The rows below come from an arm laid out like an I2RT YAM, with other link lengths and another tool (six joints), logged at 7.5 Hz.
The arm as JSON. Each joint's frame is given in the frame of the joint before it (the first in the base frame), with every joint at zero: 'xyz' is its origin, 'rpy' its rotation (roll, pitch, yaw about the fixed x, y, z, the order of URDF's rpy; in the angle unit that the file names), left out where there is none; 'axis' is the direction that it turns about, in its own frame. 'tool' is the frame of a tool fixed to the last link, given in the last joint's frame.
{
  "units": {
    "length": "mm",
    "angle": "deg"
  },
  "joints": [
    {
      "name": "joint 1",
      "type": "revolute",
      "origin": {
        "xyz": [
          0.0,
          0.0,
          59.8
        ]
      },
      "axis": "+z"
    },
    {
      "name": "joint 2",
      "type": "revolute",
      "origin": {
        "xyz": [
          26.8,
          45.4,
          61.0
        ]
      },
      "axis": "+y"
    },
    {
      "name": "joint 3",
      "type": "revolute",
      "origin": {
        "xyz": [
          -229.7,
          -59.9,
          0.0
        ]
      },
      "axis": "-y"
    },
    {
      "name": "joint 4",
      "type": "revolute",
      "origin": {
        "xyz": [
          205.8,
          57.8,
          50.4
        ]
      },
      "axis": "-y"
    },
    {
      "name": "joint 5",
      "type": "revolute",
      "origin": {
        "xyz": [
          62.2,
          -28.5,
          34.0
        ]
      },
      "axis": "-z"
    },
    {
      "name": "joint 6",
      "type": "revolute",
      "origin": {
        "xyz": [
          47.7,
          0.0,
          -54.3
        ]
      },
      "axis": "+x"
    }
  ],
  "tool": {
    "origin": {
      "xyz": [
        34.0,
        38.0,
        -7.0
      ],
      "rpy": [
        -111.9,
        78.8,
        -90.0
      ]
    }
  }
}
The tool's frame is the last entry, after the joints.
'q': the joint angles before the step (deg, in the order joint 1, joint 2, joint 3, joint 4, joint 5, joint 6). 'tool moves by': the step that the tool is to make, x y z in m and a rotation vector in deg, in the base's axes. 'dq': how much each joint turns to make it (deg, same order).
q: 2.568 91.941 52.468 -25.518 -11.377 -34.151
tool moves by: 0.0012 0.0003 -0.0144 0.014 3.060 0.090
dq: 0.007 3.933 0.007 0.866 -0.172 -0.016
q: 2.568 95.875 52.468 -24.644 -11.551 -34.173
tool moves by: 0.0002 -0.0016 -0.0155 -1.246 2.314 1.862
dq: -0.007 3.928 0.005 1.124 0.412 -2.194
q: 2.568 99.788 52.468 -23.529 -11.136 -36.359
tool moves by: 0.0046 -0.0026 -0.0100 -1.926 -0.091 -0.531
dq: -0.023 2.264 -0.013 2.254 1.988 -0.155
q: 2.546 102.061 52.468 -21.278 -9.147 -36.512
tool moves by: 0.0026 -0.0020 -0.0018 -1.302 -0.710 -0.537
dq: -0.050 0.249 0.011 0.892 1.418 0.016
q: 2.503 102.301 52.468 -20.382 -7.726 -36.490
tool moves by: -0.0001 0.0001 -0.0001 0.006 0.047 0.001
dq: 0.021 0.023 -0.005 -0.015 -0.001 0.022
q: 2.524 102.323 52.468 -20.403 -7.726 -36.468
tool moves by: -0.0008 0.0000 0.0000 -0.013 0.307 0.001
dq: 0.008 -0.002 -0.001 -0.308 0.002 0.007
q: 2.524 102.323 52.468 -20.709 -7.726 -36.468
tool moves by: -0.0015 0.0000 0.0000 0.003 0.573 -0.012
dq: 0.006 -0.004 -0.012 -0.561 -0.021 0.026
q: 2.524 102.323 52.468 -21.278 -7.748 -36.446
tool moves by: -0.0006 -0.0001 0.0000 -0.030 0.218 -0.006
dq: -0.010 -0.011 -0.011 -0.220 0.018 -0.011
